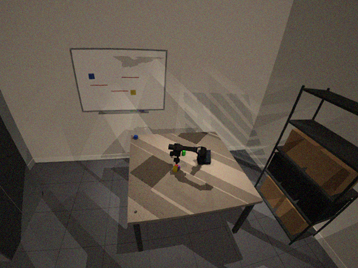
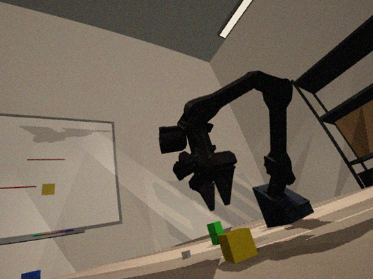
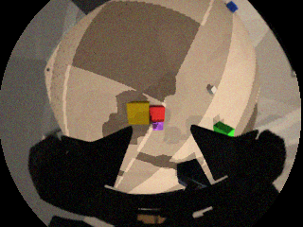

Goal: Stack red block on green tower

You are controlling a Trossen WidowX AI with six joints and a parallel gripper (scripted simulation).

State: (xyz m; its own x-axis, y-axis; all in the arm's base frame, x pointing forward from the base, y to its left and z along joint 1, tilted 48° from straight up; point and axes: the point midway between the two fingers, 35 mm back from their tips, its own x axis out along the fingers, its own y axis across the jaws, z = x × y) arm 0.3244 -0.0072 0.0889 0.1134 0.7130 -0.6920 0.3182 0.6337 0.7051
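The red block is 80 mm below my gripper tip. The rest, counted from my gripper tip: purple block (80 mm below, 30 mm behind, 10 mm to the left); blue block (630 mm to the right, 440 mm ahead, 80 mm below); yellow block (70 mm below, 40 mm to the left, 20 mm ahead).
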